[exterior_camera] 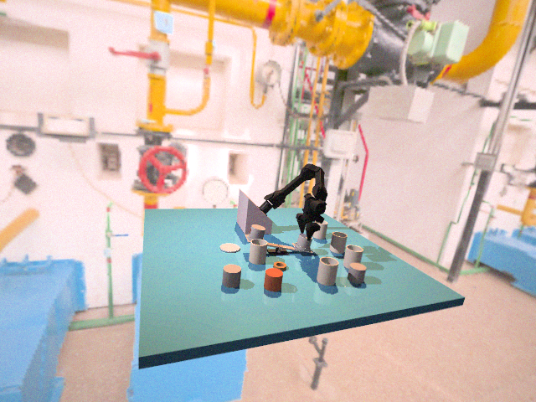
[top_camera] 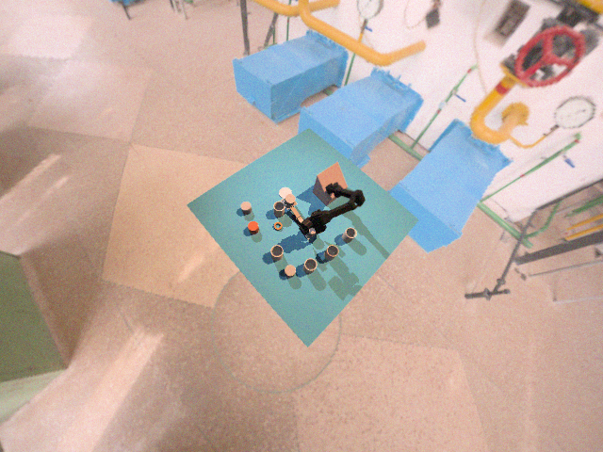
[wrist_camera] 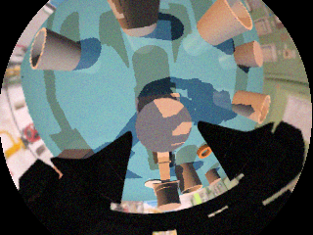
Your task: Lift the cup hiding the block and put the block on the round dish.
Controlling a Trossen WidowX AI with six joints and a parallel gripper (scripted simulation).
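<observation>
My gripper tip is 5 cm above the block. From my gripper tip the other things lie so: flat round dish: 37 cm to the right, 8 cm below, 7 cm behind; balance: 14 cm to the right, 5 cm below, 1 cm behind; orange ring: 18 cm to the right, 14 cm ahead, 8 cm below.
</observation>
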